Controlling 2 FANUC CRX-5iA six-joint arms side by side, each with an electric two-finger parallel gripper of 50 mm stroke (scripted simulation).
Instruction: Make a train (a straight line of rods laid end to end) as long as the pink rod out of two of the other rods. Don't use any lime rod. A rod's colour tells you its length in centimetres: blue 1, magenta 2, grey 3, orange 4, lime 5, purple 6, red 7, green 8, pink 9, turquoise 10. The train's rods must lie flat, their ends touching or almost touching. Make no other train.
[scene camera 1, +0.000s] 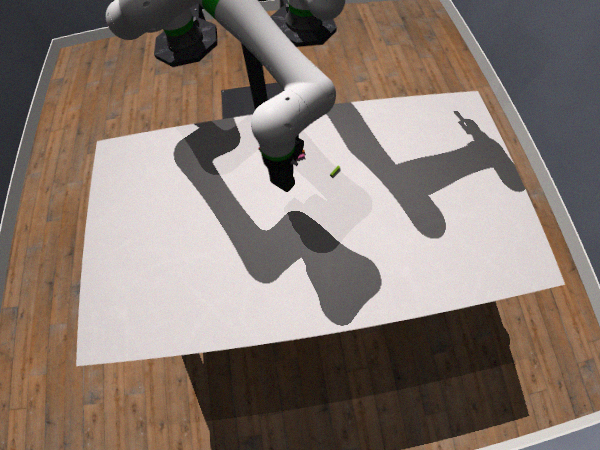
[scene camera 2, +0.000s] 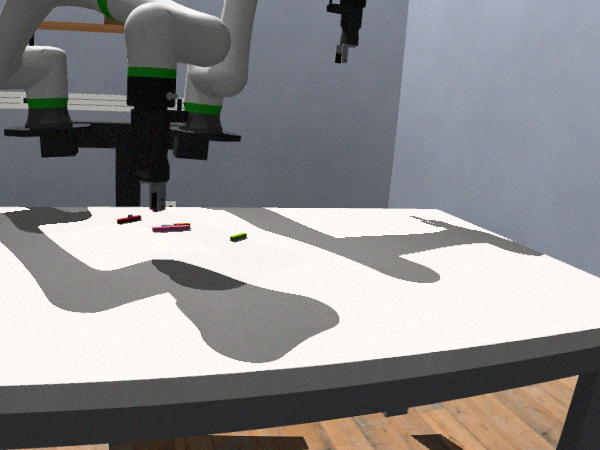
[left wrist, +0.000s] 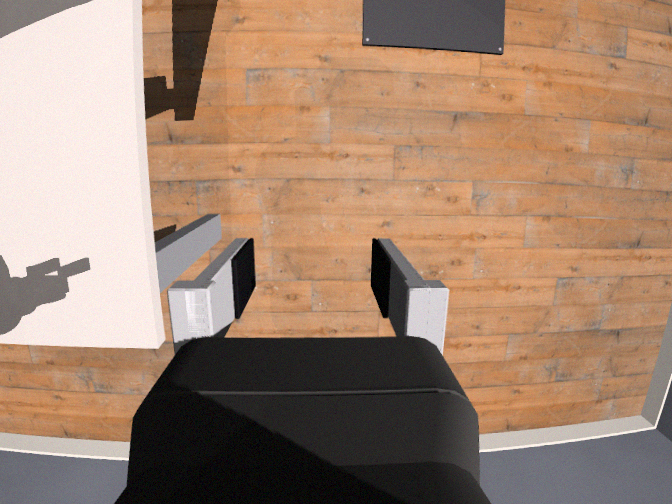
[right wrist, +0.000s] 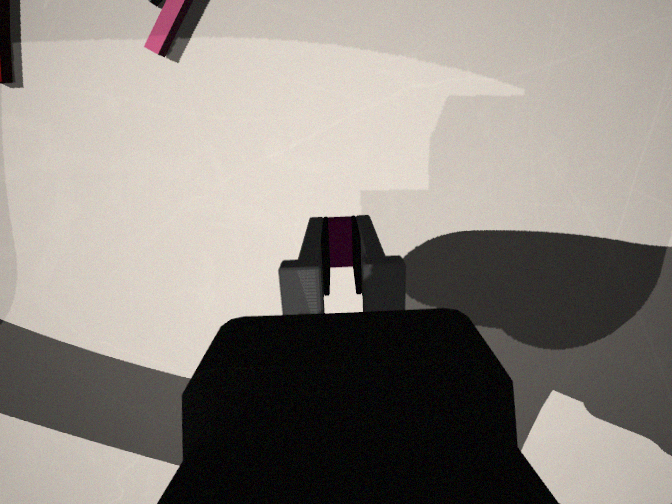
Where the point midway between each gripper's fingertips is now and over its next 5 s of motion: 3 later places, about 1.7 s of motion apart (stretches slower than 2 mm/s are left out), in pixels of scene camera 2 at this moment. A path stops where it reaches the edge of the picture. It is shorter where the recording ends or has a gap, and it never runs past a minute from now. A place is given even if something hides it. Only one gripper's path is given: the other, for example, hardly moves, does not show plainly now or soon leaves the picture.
My right gripper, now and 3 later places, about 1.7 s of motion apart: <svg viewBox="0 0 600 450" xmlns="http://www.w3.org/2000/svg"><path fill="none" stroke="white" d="M157 209L157 248L155 204L128 199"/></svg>
